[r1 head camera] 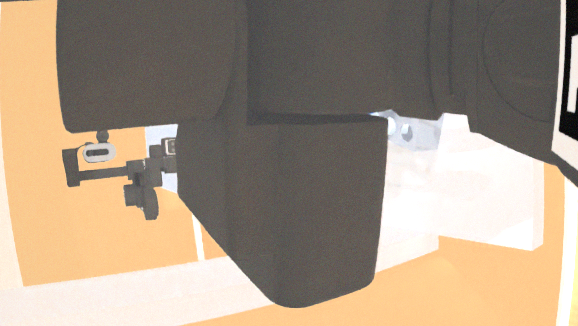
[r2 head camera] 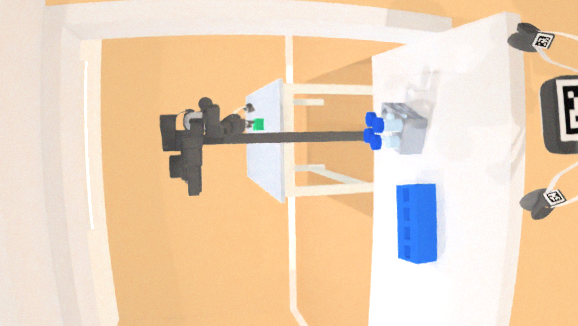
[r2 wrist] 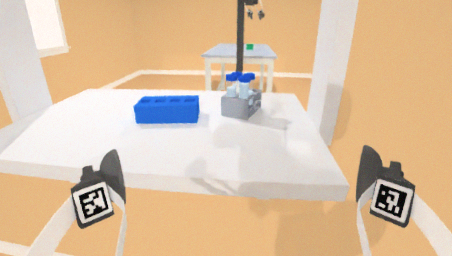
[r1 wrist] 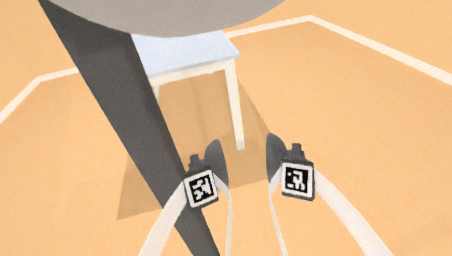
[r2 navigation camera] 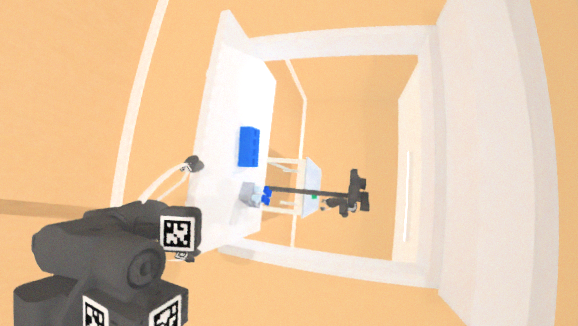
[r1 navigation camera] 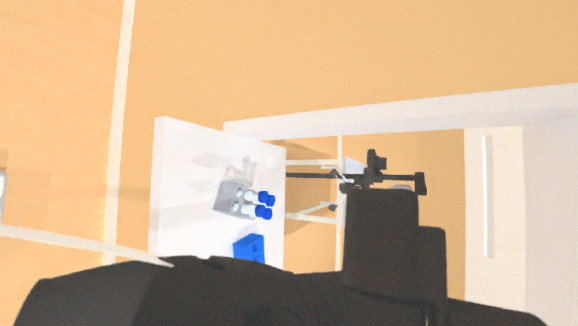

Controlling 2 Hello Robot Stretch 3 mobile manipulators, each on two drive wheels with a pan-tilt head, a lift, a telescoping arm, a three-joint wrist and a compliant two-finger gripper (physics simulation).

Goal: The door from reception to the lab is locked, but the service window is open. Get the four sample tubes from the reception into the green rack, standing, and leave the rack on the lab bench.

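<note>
Four blue-capped tubes [r1 navigation camera: 249, 196] [r2 head camera: 393, 124] [r2 wrist: 244, 90] stand in a grey rack [r1 head camera: 422, 142] [r1 navigation camera: 225, 197] [r2 head camera: 415, 135] [r2 wrist: 235, 107] on the white window counter [r1 head camera: 490, 210] [r2 head camera: 465, 290] [r2 wrist: 150, 150]. The green rack [r2 head camera: 258, 124] [r2 navigation camera: 314, 197] [r2 wrist: 249, 47] is on the bluish lab bench [r2 head camera: 265, 160] [r2 wrist: 220, 51] beyond the window. r1's gripper [r1 wrist: 245, 150] [r2 head camera: 250, 115] [r2 wrist: 255, 16] is partly open, empty and points down, raised beside its mast. r2's gripper [r2 head camera: 531, 120] [r2 wrist: 241, 162] is wide open and empty at the counter's near edge. r1's arm hides the tubes in the r1 head view.
A blue four-hole rack [r1 navigation camera: 248, 247] [r2 head camera: 425, 225] [r2 navigation camera: 247, 147] [r2 wrist: 167, 111] lies beside the grey rack on the counter. White window posts [r2 wrist: 334, 70] flank the opening. r1's mast [r1 wrist: 110, 105] [r2 head camera: 310, 136] stands between counter and bench. A bluish-topped table [r1 wrist: 185, 52] shows behind it in the r1 wrist view.
</note>
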